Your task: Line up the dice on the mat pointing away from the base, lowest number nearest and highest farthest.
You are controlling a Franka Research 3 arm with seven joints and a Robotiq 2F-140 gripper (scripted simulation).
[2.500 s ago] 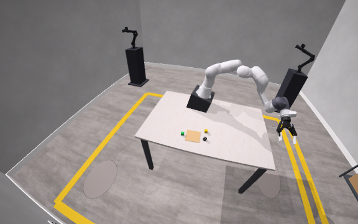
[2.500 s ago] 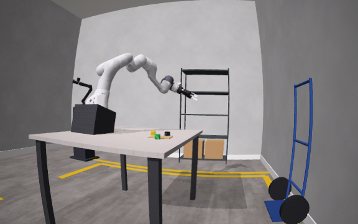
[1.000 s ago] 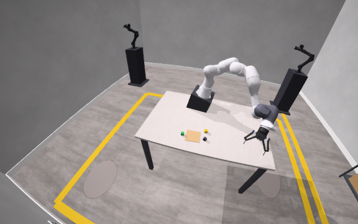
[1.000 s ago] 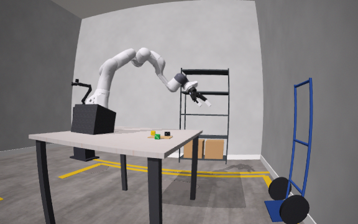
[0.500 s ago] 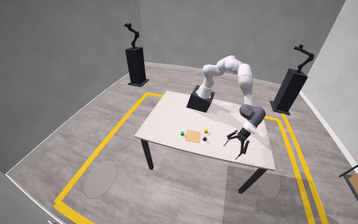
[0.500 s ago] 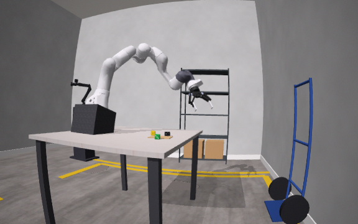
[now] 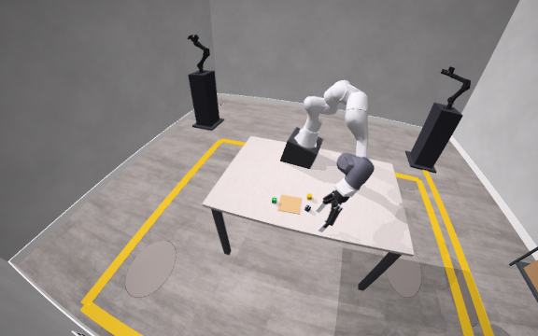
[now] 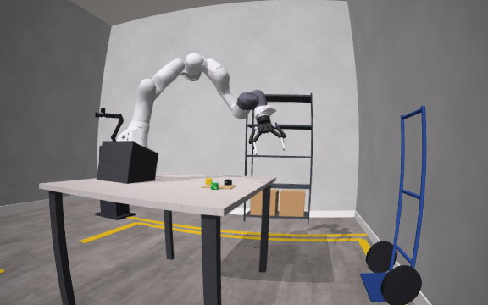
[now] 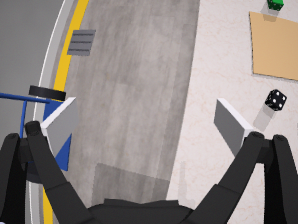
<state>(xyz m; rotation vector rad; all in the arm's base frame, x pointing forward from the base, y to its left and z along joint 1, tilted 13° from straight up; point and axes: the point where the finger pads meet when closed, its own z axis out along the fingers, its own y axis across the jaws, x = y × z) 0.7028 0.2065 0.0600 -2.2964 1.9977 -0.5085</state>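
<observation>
My hand is 300 mm past the yellow die, 80 mm to the left of it and 170 mm above it. Round my hand: black die 200 mm behind, 70 mm to the right, 170 mm below; then green die 190 mm behind, 300 mm to the right, 170 mm below; then tan mat 210 mm behind, 200 mm to the right, 180 mm below.
</observation>
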